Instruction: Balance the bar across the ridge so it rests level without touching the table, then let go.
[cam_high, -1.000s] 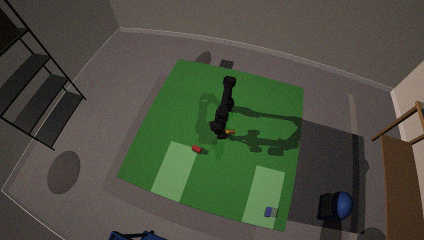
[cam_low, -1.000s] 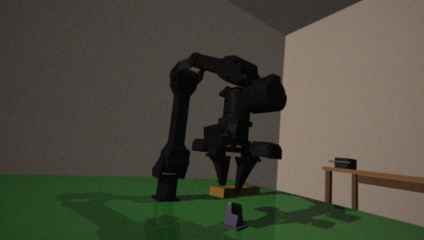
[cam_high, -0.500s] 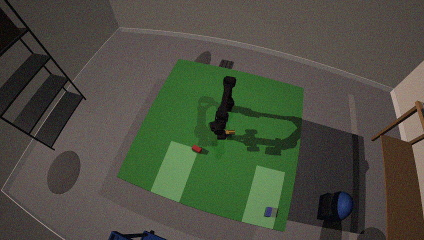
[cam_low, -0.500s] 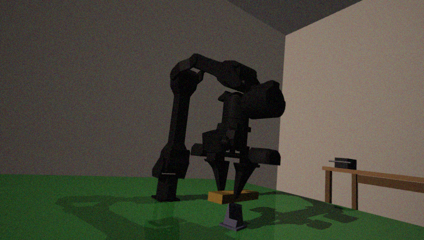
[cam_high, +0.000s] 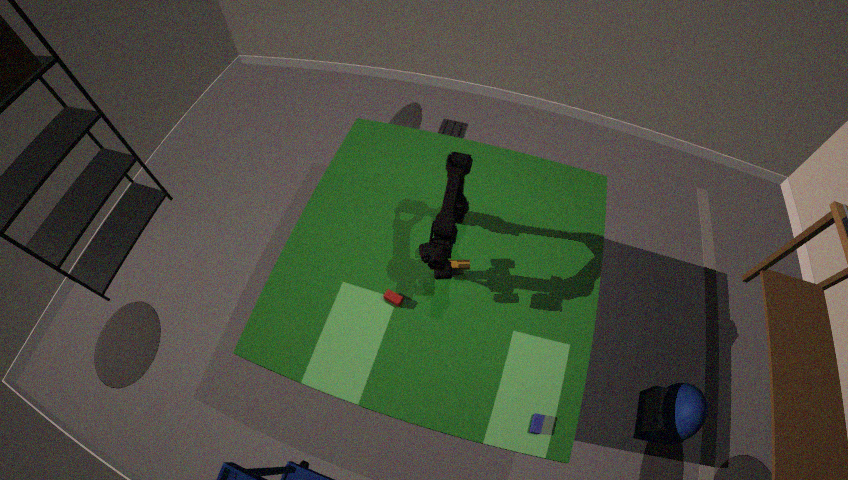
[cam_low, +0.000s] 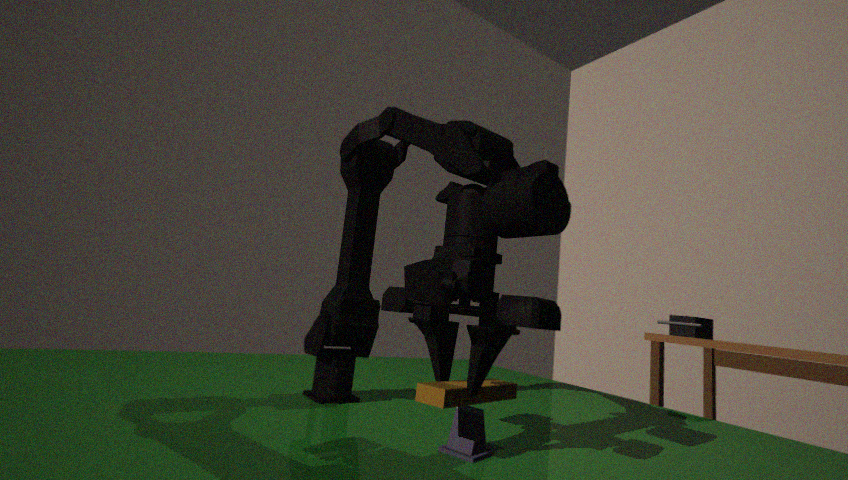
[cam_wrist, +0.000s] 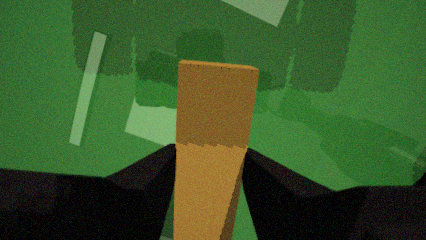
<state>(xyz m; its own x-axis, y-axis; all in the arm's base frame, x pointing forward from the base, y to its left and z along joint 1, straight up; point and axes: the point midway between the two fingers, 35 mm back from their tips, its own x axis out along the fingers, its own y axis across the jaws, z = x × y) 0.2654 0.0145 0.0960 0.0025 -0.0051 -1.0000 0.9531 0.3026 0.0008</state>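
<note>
Now: gripper tip 30 mm to the right of the orange bar and 10 mm past it. Also, from my gripper tip: red block 160 mm ahead, 140 mm to the right, 50 mm below; then purple block 490 mm to the left, 470 mm ahead, 50 mm below.
</note>
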